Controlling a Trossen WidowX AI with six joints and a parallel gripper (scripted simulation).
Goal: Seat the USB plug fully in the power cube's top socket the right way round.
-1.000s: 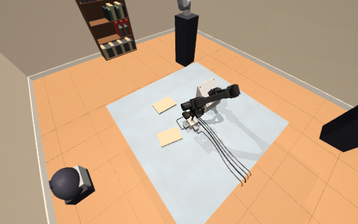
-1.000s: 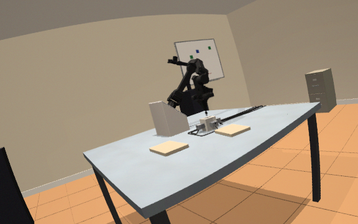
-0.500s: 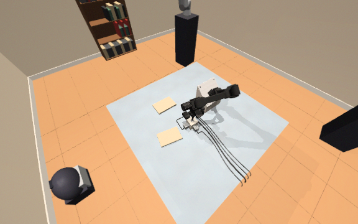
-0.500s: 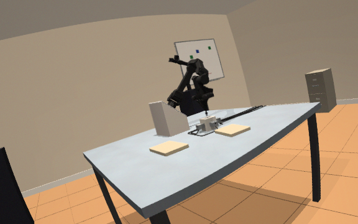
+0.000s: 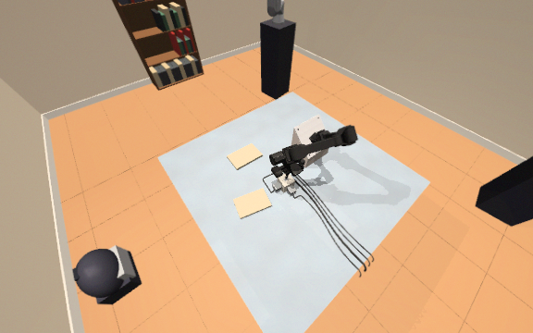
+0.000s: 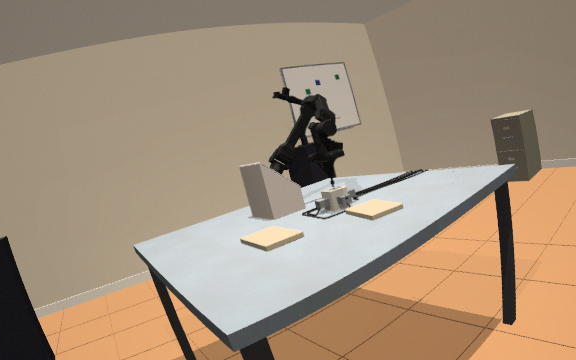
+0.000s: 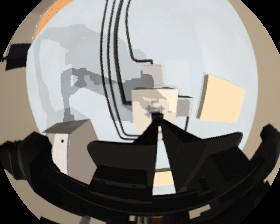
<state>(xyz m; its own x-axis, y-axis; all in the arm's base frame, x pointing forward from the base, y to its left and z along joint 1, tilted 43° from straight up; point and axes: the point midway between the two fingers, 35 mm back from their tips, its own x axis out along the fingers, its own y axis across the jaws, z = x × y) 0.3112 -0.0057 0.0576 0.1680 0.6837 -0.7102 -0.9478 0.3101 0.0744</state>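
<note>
Right now my gripper tip is 20 mm above the dark USB plug.
</note>
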